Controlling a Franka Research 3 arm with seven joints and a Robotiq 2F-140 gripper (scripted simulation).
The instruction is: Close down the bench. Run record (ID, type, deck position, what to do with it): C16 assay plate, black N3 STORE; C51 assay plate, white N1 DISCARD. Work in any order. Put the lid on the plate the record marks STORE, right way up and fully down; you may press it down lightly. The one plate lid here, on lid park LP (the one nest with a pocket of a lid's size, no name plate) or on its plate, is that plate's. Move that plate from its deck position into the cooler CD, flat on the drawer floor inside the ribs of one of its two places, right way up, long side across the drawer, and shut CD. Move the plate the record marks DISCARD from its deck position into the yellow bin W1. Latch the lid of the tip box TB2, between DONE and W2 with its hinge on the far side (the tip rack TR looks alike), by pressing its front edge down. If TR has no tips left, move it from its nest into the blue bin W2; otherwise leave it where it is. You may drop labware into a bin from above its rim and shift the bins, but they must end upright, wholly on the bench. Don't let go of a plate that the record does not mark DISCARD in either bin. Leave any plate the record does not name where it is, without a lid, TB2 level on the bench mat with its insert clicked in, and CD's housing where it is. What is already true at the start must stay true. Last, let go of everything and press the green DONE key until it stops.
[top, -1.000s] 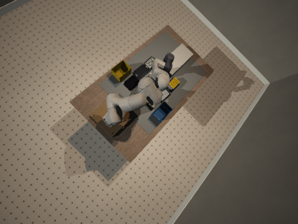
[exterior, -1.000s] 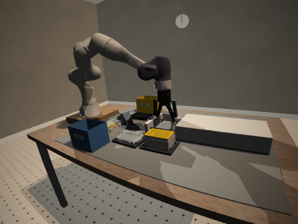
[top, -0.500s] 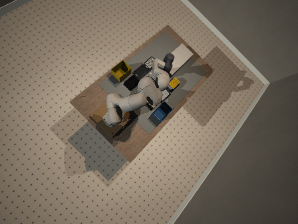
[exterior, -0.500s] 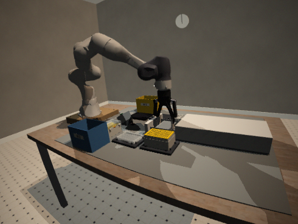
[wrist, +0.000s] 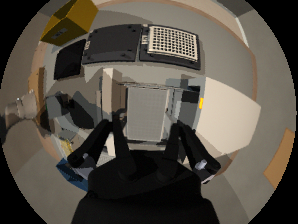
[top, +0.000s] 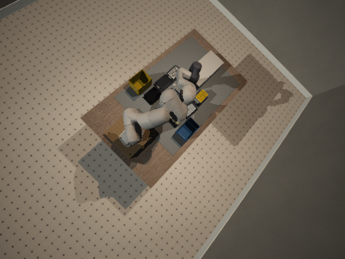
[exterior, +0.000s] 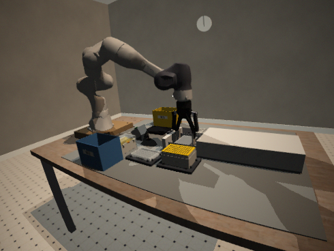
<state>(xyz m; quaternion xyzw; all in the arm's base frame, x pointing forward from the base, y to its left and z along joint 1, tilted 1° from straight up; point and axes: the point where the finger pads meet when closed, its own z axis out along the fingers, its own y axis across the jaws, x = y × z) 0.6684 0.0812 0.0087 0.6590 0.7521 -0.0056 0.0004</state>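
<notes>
The grey plate lid lies 1 cm below my hand. From my hand the other things lie so: cooler drawer (3 cm ahead, 2 cm below, 1 cm to the left); tip rack TR (18 cm to the right, 7 cm ahead, 1 cm above); cooler CD (17 cm ahead, 2 cm to the left, 1 cm below).
</notes>
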